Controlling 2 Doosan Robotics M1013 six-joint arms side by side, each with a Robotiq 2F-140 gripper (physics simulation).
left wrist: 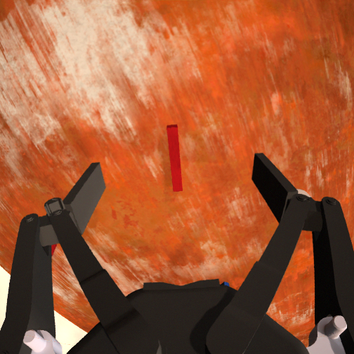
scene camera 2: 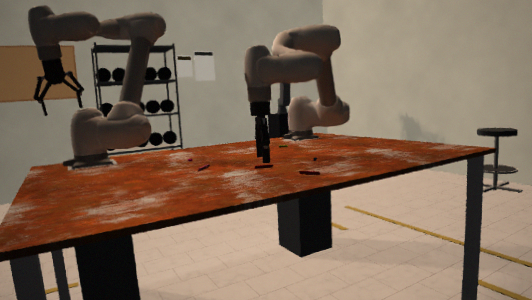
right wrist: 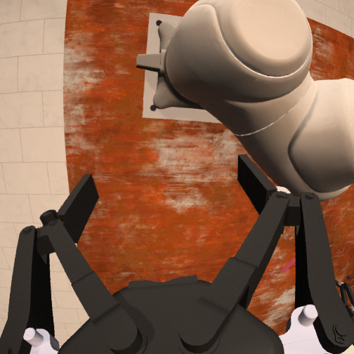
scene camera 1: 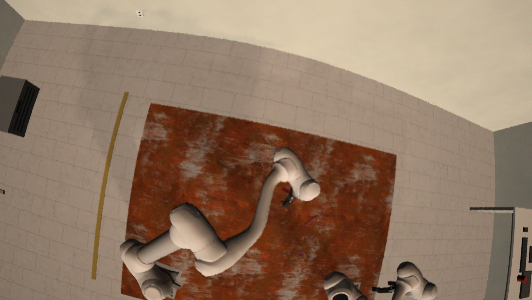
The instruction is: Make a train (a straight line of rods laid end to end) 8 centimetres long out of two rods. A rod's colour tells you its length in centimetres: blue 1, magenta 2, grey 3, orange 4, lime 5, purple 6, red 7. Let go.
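Places are measured from the left arm's base along level axes (x left, y ahead, z down), in metres.
Where they show: left gripper, between the fingertips: (scene camera 2: 263,159) (scene camera 1: 288,191); right gripper, between the fingertips: (scene camera 2: 63,111) (scene camera 1: 380,285); left arm's base, origin of its link: (scene camera 2: 300,138); right arm's base, origin of its link: (scene camera 2: 92,164).
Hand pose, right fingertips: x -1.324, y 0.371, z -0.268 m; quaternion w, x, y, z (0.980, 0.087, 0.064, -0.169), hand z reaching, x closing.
Observation:
Each offset is from my right fingertips to the centre of the thing. Level surfaces: height alone.
A red rod @(dx +0.745, dy +0.450, dz +0.263 m) (scene camera 1: 285,190) (scene camera 2: 263,166) (left wrist: 174,158) lies on the table below my left gripper (scene camera 1: 287,201) (scene camera 2: 263,158) (left wrist: 177,170), which is open and empty. In the left wrist view the rod lies between the spread fingers, lengthwise along them. A second red rod @(dx +0.832, dy +0.663, dz +0.263 m) (scene camera 2: 309,173) lies to the right in scene camera 2; a sliver (left wrist: 53,249) shows behind a finger. A pinkish rod @(dx +0.536, dy +0.314, dz +0.263 m) (scene camera 1: 312,220) (scene camera 2: 203,167) (right wrist: 289,265), a small magenta rod @(dx +0.520, dy +0.077, dz +0.263 m) (scene camera 1: 301,255) (scene camera 2: 190,159), a blue rod @(dx +0.984, dy +0.430, dz +0.263 m) (scene camera 1: 249,182) (scene camera 2: 315,159) (left wrist: 226,284) and a lime rod @(dx +1.052, dy -0.049, dz +0.263 m) (scene camera 2: 283,146) lie apart. My right gripper (scene camera 2: 63,107) (right wrist: 165,176) is open and empty.
The rods lie on the rust-coloured table @(dz +0.268 m) (scene camera 1: 170,150) (scene camera 2: 125,200). The right arm is raised at the left of scene camera 2, with its gripper high. Its base and lower arm (right wrist: 240,60) fill the upper right of the right wrist view. A shelf rack (scene camera 2: 134,48) stands behind.

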